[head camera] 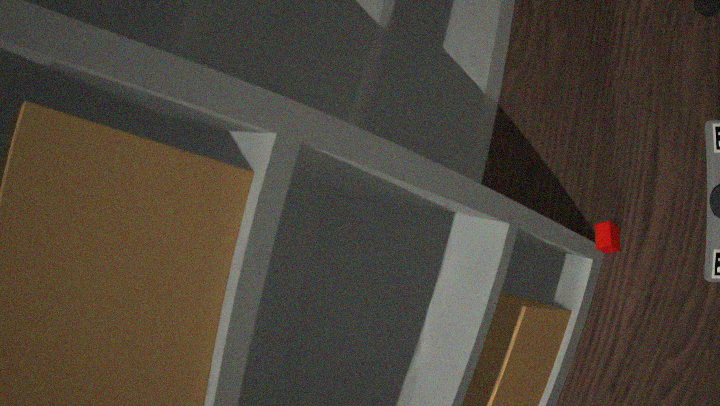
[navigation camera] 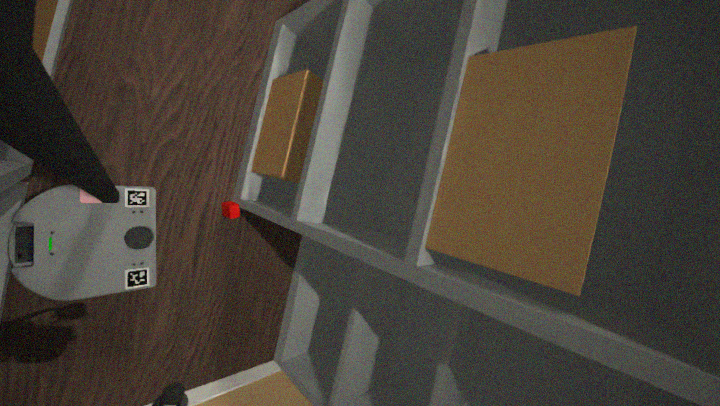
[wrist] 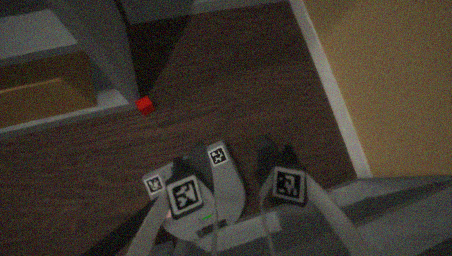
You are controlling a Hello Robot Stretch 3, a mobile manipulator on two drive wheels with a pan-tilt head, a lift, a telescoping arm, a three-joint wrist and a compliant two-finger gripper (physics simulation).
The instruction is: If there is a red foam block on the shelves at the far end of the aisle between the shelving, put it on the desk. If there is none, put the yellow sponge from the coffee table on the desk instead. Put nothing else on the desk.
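Seen in the pictures: gripper, fingertip midpoint: (wrist: 233, 155); robot's base at its link origin: (navigation camera: 137, 235).
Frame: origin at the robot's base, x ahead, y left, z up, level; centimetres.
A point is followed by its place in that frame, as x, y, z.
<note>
A small red block (head camera: 607, 237) @[31.6, 9.6, 5.3] (navigation camera: 230, 209) @[31.2, 10.0, 5.3] (wrist: 145, 105) @[31.6, 8.6, 5.3] lies on the dark wooden floor, close to the bottom front corner of the grey shelving (head camera: 352, 132) @[35.1, 11.8, 86.0] (navigation camera: 383, 259) @[35.4, 13.4, 86.8] (wrist: 107, 47) @[39.9, 10.2, 38.7]. It looks outside the shelf compartments; whether it touches the corner I cannot tell. My gripper (wrist: 233, 155) @[-6.1, -1.5, 83.8] is open, its fingers apart with no object between them. In the wrist view it hangs above my base, below and right of the block, and apart from it. The desk, the coffee table and the yellow sponge do not show in these views.
Brown boxes (head camera: 121, 252) @[40.1, 29.4, 108.4] (head camera: 536, 353) @[41.5, 37.8, 17.8] (navigation camera: 529, 161) @[41.8, 39.2, 111.5] (navigation camera: 284, 126) @[43.3, 48.2, 24.3] stand in the shelf compartments. My round-ended base (navigation camera: 90, 242) @[-12.5, 3.2, 14.4] (wrist: 232, 185) @[-13.9, -9.4, 17.3] is on the floor near the block. A tan wall (wrist: 395, 90) @[-8.9, -78.2, 33.6] with a white baseboard (wrist: 332, 95) @[2.2, -78.7, 0.5] stands at the right in the wrist view.
</note>
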